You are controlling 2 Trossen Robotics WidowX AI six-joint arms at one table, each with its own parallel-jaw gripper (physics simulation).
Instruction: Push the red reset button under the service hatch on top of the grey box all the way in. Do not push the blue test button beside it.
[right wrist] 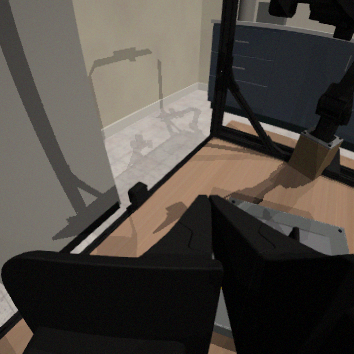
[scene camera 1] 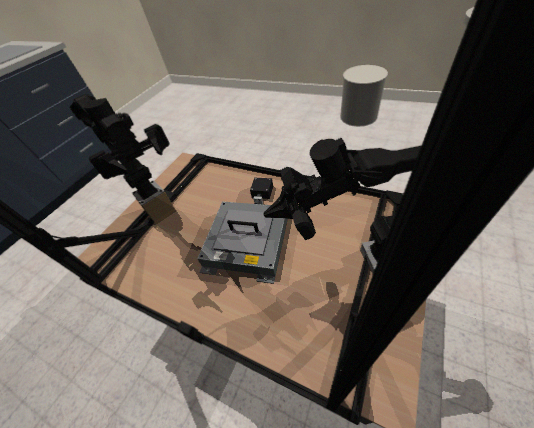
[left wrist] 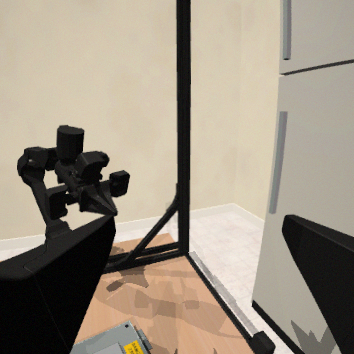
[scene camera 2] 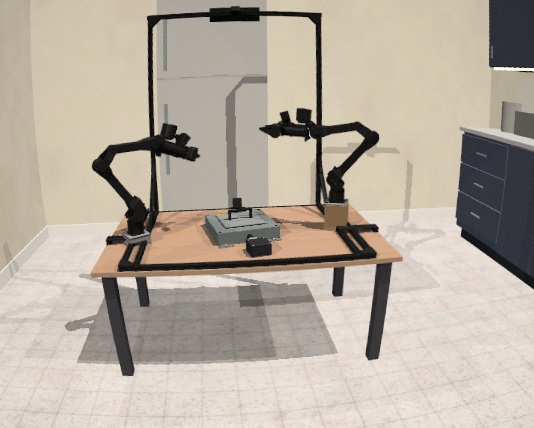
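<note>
The grey box (scene camera 1: 281,235) (scene camera 2: 245,235) (left wrist: 107,339) (right wrist: 327,229) sits on the table. Its service hatch (scene camera 1: 235,244) lies flat on top, shut, with a black upright handle (scene camera 1: 243,222) (scene camera 2: 240,211) (right wrist: 295,233). The red and blue buttons do not show in any view. My right gripper (scene camera 1: 266,214) (scene camera 2: 198,155) (left wrist: 115,213) (right wrist: 206,203) is shut and empty, its fingertips together, well above the table and pointing toward the box. My left gripper (scene camera 1: 131,151) (scene camera 2: 263,130) (left wrist: 199,223) is open and empty, high up and apart from the box.
A small black block (scene camera 1: 261,187) (scene camera 2: 258,247) stands close beside the grey box. A yellow label (scene camera 1: 251,259) is on the box top. A black frame (scene camera 1: 260,363) (scene camera 2: 151,100) runs around the wooden table (scene camera 1: 165,300) (scene camera 2: 185,250) and rises above it.
</note>
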